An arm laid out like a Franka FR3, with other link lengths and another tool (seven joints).
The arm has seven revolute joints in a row. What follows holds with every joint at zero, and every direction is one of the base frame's.
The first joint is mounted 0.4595 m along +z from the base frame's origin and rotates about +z.
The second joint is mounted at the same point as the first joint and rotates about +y.
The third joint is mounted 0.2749 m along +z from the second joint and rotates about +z.
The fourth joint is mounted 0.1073 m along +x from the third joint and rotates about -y.
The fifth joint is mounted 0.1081 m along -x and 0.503 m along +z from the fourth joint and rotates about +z.
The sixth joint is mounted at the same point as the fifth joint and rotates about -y.
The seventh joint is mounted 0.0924 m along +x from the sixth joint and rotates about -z.
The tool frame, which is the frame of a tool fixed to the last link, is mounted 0.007 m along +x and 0.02 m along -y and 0.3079 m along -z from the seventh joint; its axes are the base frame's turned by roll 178.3, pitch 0 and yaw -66.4 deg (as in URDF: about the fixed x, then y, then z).
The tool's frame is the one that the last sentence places.
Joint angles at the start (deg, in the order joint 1, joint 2, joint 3, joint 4, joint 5, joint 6, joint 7): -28.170 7.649 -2.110 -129.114 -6.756 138.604 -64.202
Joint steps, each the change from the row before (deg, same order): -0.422 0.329 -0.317 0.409 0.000 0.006 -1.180; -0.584 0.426 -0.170 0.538 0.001 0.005 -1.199; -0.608 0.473 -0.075 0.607 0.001 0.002 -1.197; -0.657 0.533 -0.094 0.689 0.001 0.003 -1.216; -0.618 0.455 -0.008 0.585 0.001 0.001 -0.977; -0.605 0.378 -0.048 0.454 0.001 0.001 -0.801; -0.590 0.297 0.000 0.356 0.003 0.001 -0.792; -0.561 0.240 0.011 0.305 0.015 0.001 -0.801
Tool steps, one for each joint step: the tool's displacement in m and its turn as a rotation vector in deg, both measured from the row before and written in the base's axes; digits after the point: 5 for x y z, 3 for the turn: -0.00262 -0.00862 -0.00004 -0.079 0.059 0.442; -0.00217 -0.00908 0.00000 -0.084 0.030 0.445; -0.00146 -0.00854 0.00006 -0.087 0.012 0.513; -0.00167 -0.00952 0.00011 -0.107 0.002 0.465; -0.00147 -0.00793 0.00003 -0.082 -0.003 0.351; -0.00257 -0.00778 -0.00028 -0.058 0.028 0.148; -0.00262 -0.00679 -0.00025 -0.037 0.036 0.199; -0.00253 -0.00622 -0.00005 -0.030 0.025 0.239
